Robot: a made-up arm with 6 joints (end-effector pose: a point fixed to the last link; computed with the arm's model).
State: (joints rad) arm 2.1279 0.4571 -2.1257 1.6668 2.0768 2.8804
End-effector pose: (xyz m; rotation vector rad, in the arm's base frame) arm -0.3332 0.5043 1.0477 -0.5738 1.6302 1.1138
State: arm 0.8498 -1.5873 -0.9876 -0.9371 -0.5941 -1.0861
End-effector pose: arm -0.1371 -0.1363 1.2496 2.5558 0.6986 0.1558
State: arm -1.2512 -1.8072 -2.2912 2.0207 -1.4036 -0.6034
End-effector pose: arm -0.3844 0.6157 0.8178 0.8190 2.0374 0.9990
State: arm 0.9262 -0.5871 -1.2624 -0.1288 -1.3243 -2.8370
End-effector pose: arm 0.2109 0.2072 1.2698 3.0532 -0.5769 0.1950
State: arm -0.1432 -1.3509 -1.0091 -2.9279 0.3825 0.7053
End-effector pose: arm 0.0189 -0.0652 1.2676 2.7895 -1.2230 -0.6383
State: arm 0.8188 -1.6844 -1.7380 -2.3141 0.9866 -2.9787
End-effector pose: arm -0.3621 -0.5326 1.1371 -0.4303 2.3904 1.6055
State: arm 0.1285 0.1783 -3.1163 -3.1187 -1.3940 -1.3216
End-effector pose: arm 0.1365 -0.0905 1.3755 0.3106 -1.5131 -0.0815
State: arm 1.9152 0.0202 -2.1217 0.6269 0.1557 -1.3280
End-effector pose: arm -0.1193 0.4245 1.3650 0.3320 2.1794 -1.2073
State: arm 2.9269 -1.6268 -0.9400 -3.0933 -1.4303 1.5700
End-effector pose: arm 0.0656 -0.0245 1.1427 0.0762 1.1362 -0.1692
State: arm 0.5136 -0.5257 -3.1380 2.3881 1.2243 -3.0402
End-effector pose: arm -0.4346 -0.2916 1.2676 1.4087 0.9000 1.2770
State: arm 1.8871 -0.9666 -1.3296 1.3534 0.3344 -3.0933
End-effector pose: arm -0.0175 0.1012 1.3343 1.3032 1.7629 -0.2444
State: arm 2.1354 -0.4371 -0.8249 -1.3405 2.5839 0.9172
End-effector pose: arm -0.1477 0.3928 0.9503 -1.9847 -0.1014 1.5024
